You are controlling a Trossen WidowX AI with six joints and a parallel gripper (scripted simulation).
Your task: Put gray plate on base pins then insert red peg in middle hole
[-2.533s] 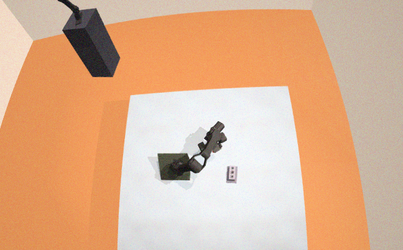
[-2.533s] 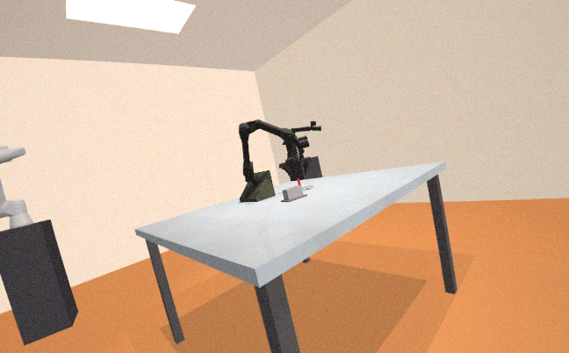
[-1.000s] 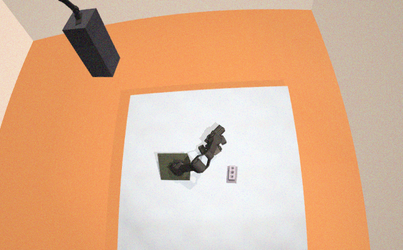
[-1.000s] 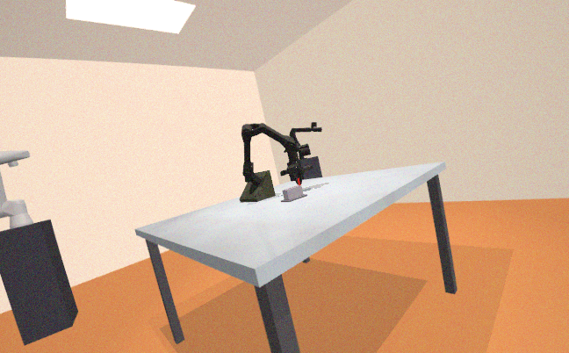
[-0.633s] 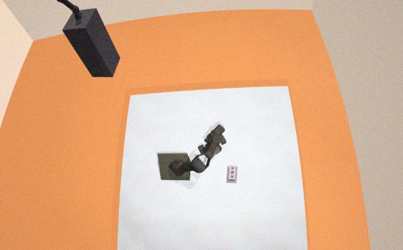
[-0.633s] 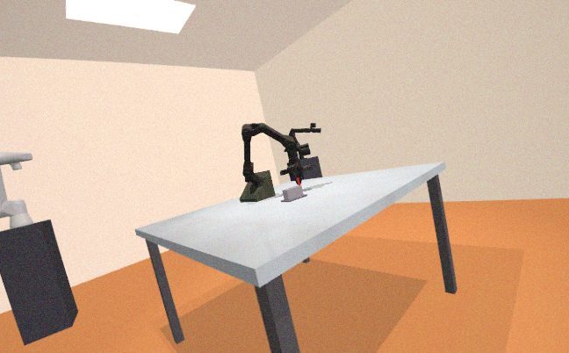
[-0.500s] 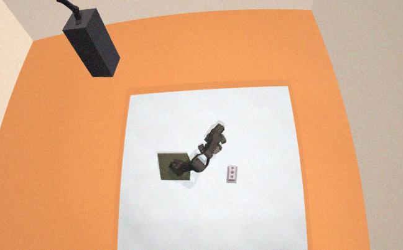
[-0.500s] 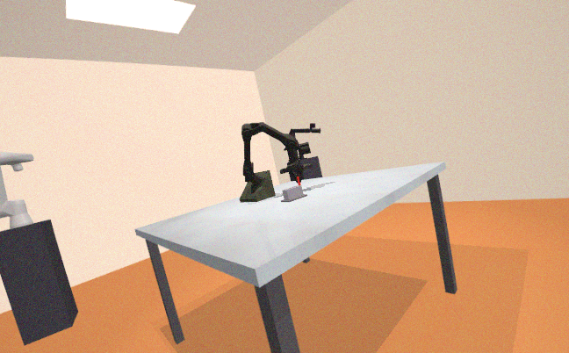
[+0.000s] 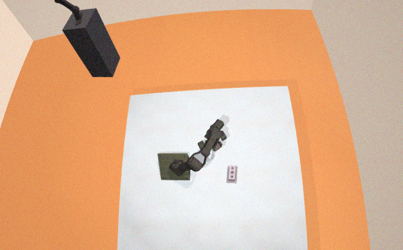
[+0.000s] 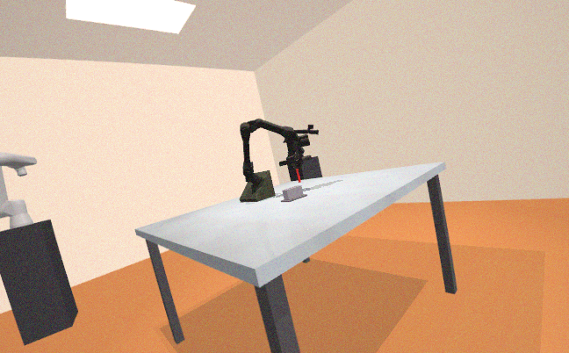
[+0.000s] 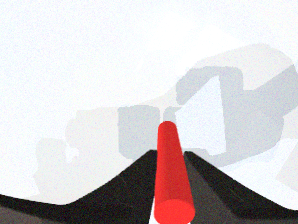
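The gray plate is 15 cm ahead of my gripper tip, 16 cm to the right of it and 5 cm below it. The rest, counted from my gripper tip: red peg (right at my gripper tip); then base (15 cm ahead, 16 cm to the right, 9 cm below).
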